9 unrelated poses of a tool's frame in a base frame.
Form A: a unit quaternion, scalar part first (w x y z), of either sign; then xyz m.
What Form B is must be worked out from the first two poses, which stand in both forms.
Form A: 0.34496 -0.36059 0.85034 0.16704 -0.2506 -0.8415 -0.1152
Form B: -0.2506 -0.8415 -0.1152 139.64 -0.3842 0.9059 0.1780
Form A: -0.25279 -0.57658 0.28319 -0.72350 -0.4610 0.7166 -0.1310
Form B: -0.4610 0.7166 -0.1310 150.71 0.5959 -0.2927 0.7478
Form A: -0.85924 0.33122 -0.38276 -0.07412 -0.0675 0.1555 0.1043
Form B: -0.0675 0.1555 0.1043 61.54 -0.6475 0.7482 0.1449
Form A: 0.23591 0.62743 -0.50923 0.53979 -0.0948 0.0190 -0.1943
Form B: -0.0948 0.0190 -0.1943 152.71 0.6457 -0.5240 0.5555
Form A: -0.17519 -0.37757 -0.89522 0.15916 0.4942 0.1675 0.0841
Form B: 0.4942 0.1675 0.0841 159.82 0.3835 0.9093 -0.1617
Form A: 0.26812 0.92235 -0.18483 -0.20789 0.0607 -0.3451 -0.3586
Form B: 0.0607 -0.3451 -0.3586 148.90 0.9574 -0.1919 -0.2158
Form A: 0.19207 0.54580 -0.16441 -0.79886 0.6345 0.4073 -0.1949
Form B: 0.6345 0.4073 -0.1949 157.85 0.5562 -0.1675 -0.8140
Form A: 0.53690 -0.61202 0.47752 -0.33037 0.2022 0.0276 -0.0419
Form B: 0.2022 0.0276 -0.0419 115.05 -0.7254 0.5660 -0.3916
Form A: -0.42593 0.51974 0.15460 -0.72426 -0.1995 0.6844 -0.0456
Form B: -0.1995 0.6844 -0.0456 129.58 -0.5745 -0.1709 0.8005
